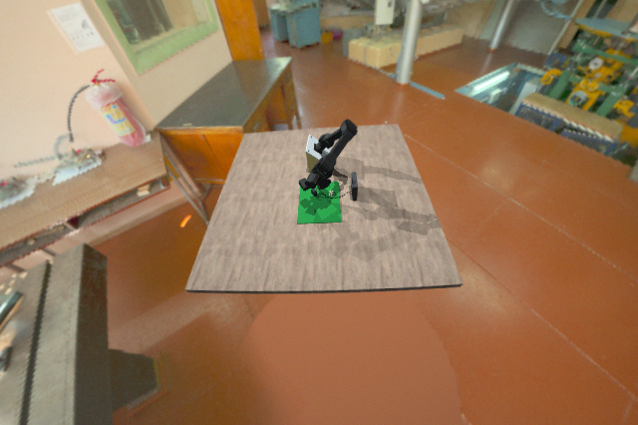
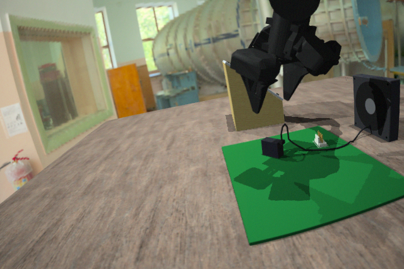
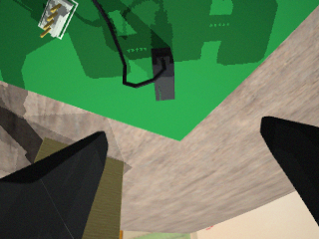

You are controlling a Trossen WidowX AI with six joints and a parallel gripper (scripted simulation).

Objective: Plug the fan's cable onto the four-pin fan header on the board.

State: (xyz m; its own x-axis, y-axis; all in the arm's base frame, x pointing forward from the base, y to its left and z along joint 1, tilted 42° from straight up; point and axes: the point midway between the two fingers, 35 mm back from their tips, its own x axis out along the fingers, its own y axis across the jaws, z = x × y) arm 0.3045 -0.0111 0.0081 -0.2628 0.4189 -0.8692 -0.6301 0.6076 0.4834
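My gripper tip is now 8 cm above the fan plug and 2 cm past it. From my gripper tip the other things lie so: green board: 12 cm below, 4 cm ahead, 3 cm to the left; black fan: 23 cm to the left, 4 cm below, 2 cm behind; fan header: 10 cm to the left, 10 cm below, 2 cm behind.
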